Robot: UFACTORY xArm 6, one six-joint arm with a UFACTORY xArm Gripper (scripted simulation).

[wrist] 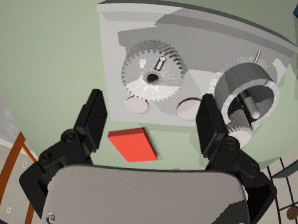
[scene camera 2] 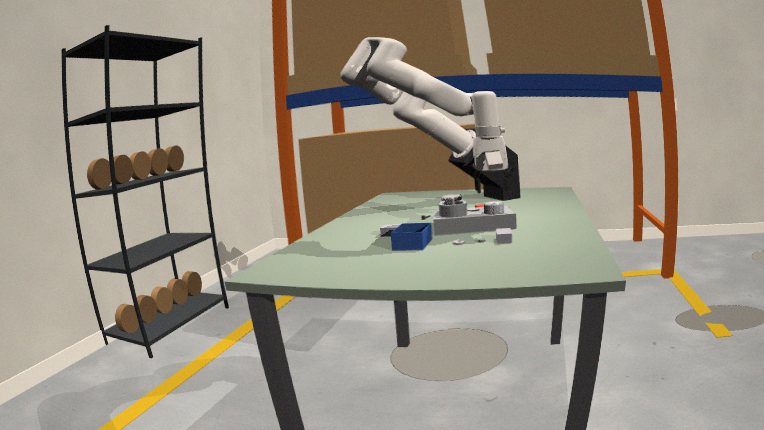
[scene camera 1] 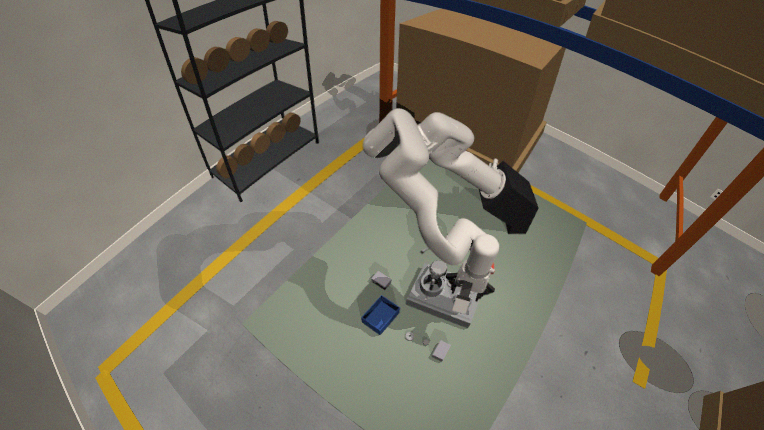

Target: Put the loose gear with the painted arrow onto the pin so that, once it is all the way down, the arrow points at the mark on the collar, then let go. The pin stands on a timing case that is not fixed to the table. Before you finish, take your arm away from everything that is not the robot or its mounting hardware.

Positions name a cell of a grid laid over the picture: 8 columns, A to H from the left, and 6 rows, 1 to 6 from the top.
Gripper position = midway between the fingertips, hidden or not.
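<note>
My gripper (scene camera 2: F3) (wrist: E3) (scene camera 1: E5). Grey timing case (scene camera 2: E4) (wrist: G2). Blue tray (scene camera 2: E4) (scene camera 1: D5). Red block (wrist: D4).
</note>
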